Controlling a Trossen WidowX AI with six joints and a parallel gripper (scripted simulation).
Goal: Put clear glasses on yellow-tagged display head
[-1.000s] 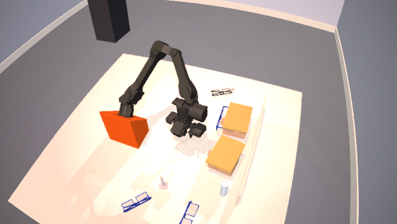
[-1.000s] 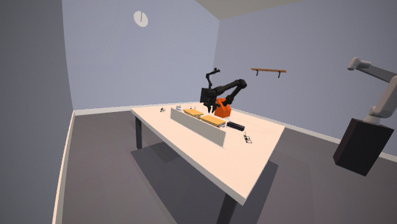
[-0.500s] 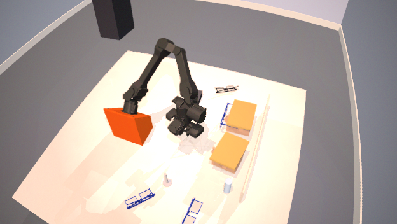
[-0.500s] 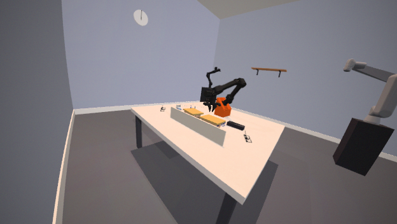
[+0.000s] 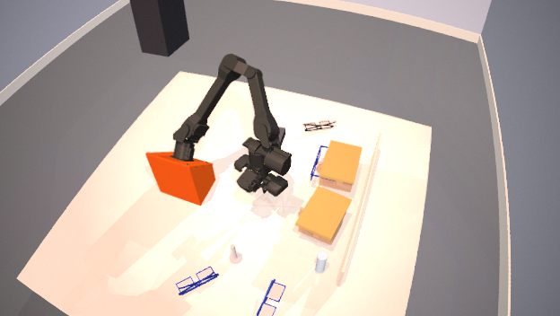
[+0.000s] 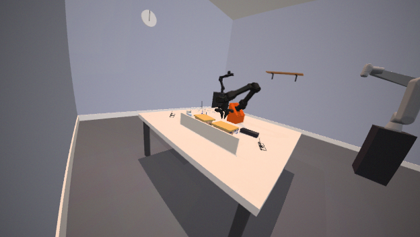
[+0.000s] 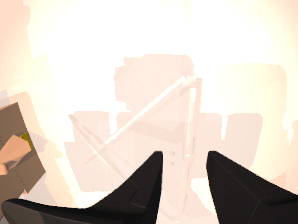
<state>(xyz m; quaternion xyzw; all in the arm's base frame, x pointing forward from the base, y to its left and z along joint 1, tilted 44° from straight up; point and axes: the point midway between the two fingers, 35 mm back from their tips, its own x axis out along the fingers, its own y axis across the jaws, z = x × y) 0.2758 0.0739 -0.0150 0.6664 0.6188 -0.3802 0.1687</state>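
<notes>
My gripper tip is 230 mm to the left of the peg, 50 mm above it and 10 mm short of it. From my gripper tip the other things lie so: low wall (330 mm ahead, 100 mm to the left, 20 mm below); then dark case (260 mm to the left, 80 mm behind, 50 mm below); then pale cylinder (270 mm ahead, 170 mm to the right, 20 mm below).
</notes>
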